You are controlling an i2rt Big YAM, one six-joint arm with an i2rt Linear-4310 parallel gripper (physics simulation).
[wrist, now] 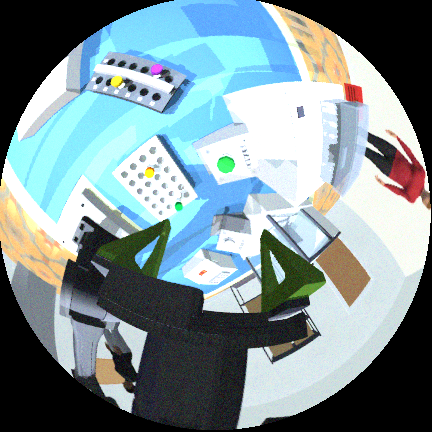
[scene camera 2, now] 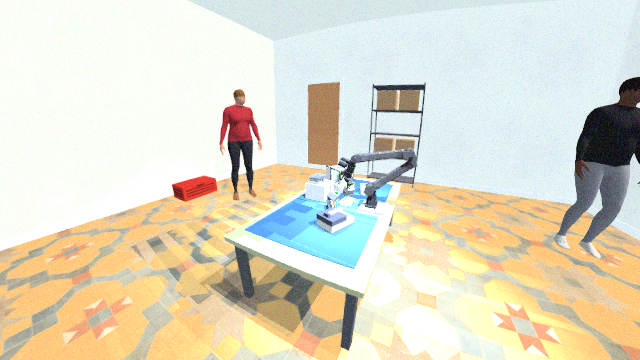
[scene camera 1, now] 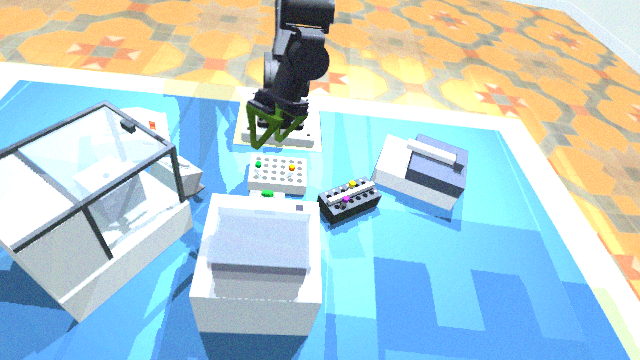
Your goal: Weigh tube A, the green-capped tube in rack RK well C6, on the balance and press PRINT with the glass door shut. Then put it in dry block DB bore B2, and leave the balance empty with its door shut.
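Places are measured from the arm's base along level axes (x ahead, y left, z up), in centimetres.
Pixels of known places: gripper, fingertip midpoint: (wrist: 214,228) (scene camera 2: 343,184) (scene camera 1: 266,144); arm's base, origin of the base link: (wrist: 98,239) (scene camera 2: 371,205).
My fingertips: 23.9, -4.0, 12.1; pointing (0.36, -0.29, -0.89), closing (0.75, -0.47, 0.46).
Observation:
Ahead of a thing's pixels: the offset from my fingertips to its top centre, as dx, dy, dz. "spot": to the spot under its first point.
My gripper (scene camera 1: 268,143) (wrist: 214,228) is open and empty, in the air above the base side of the white rack RK @(-4.4, +3.2, -11.4) (scene camera 1: 290,189) (wrist: 159,142). Green-capped tube A @(-3.9, -1.5, -8.9) (scene camera 1: 258,164) (wrist: 179,205) stands upright in a corner-side well of the rack. The balance (scene camera 1: 125,272) (wrist: 300,227) is the glass-sided cabinet at the left in scene camera 1; its pan shows through the glass with no tube visible, and its door state is unclear. A small white box @(-13.7, -29.6, -7.4) (scene camera 1: 161,120) (wrist: 212,265) with an orange-red button stands behind it. The dark two-row block @(+2.8, +18.7, -9.6) (scene camera 1: 330,214) (wrist: 131,97), apparently DB, holds yellow-capped and magenta-capped tubes; its labels are unreadable.
An orange-capped tube @(-3.3, +6.0, -8.9) (scene camera 1: 292,168) (wrist: 150,172) stands in the rack. A large green button @(+5.8, +0.6, -6.9) (scene camera 1: 267,193) (wrist: 226,164) sits between rack and big white machine @(+17.0, -0.2, +4.6) (scene camera 1: 255,317). A grey box @(spot: +2.2, -15.3, -7.2) (scene camera 1: 185,175) stands beside the balance. A white-and-slate device @(-6.8, +37.8, -4.2) (scene camera 1: 435,172) with a bar handle stands right.

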